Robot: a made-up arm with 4 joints.
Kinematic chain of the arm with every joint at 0, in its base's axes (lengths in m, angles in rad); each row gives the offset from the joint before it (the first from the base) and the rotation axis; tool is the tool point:
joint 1: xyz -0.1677 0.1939 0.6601 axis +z
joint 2: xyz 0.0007 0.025 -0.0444 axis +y
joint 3: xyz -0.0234 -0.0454 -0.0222 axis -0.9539 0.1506 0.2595
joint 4: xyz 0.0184 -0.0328 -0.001 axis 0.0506 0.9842 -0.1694
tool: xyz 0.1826 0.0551 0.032
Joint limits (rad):
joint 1: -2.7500..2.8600
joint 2: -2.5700..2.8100
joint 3: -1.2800..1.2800
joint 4: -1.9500..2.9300
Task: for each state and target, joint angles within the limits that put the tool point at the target. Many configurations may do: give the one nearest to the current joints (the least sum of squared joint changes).
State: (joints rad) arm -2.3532 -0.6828 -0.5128 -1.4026
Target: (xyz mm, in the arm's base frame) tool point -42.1 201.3 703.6
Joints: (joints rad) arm -2.7500 -0.6551 0.0302 -1.5636
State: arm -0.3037 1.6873 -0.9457 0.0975
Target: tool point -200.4 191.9 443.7
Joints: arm -0.4535 1.9784 -0.2098 -0.1343
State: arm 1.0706 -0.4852 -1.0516 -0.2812
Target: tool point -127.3 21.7 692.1
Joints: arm 0.3882 -0.7861 -1.2551 -0.8793
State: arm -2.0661 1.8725 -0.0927 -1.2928
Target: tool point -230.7 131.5 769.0
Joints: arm -1.5382 1.2301 -0.8976 -1.9500
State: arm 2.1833 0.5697 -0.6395 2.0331
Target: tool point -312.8 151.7 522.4
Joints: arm 1.7703 0.3743 -1.2661 1.9938
